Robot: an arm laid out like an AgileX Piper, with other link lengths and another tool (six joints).
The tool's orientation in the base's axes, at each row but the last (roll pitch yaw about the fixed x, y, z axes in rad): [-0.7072, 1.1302, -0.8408]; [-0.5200, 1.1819, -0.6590]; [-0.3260, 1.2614, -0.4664]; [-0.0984, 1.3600, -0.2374]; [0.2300, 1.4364, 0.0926]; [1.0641, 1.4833, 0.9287]
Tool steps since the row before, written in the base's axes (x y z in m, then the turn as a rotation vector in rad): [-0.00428, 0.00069, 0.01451, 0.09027, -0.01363, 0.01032]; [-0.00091, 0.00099, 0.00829, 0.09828, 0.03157, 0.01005]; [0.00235, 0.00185, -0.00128, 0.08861, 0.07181, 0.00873]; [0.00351, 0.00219, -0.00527, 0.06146, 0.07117, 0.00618]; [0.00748, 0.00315, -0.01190, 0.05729, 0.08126, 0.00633]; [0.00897, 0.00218, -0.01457, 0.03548, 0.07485, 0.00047]
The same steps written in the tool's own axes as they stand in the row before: [-0.01456, -0.00412, 0.00061, 0.02067, 0.00002, 0.08952]; [-0.00817, -0.00076, 0.00178, 0.01283, 0.04515, 0.09248]; [0.00161, 0.00230, 0.00164, 0.00595, 0.08336, 0.07810]; [0.00576, 0.00277, 0.00201, 0.00295, 0.07897, 0.05135]; [0.01283, 0.00377, 0.00536, 0.00238, 0.08840, 0.04588]; [0.01514, 0.00223, 0.00796, 0.00663, 0.07872, 0.02492]
